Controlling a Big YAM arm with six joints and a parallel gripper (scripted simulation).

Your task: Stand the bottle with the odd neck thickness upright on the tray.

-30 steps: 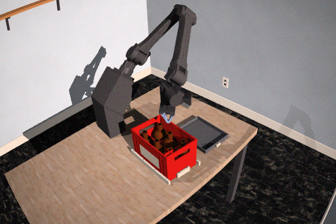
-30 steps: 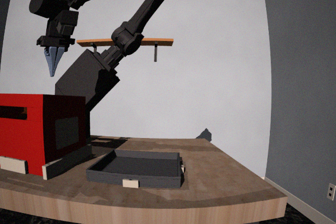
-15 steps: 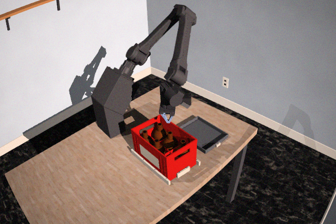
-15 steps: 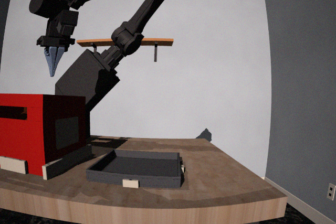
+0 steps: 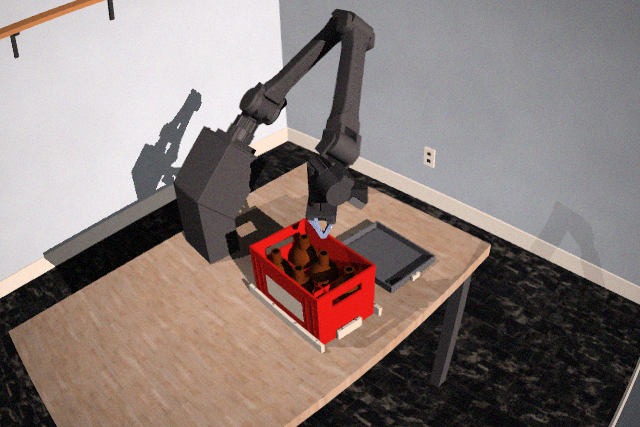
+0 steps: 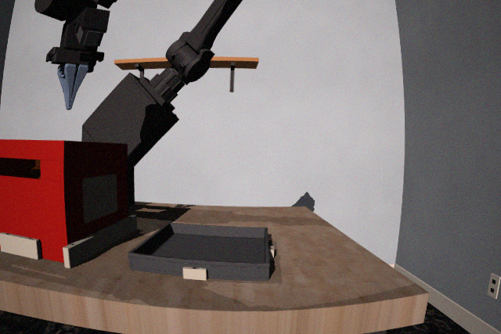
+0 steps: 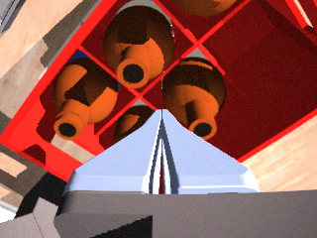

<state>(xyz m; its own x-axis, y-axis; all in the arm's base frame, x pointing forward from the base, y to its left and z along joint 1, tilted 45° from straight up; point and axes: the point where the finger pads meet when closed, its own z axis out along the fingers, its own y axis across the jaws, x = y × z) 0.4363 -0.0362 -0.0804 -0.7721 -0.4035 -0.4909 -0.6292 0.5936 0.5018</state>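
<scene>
Now: the red crate 2 cm behind my hand, 3 cm to the right of it and 15 cm below it. From my hand the other things lie so: dark grey tray (25 cm to the left, 23 cm below).
</scene>
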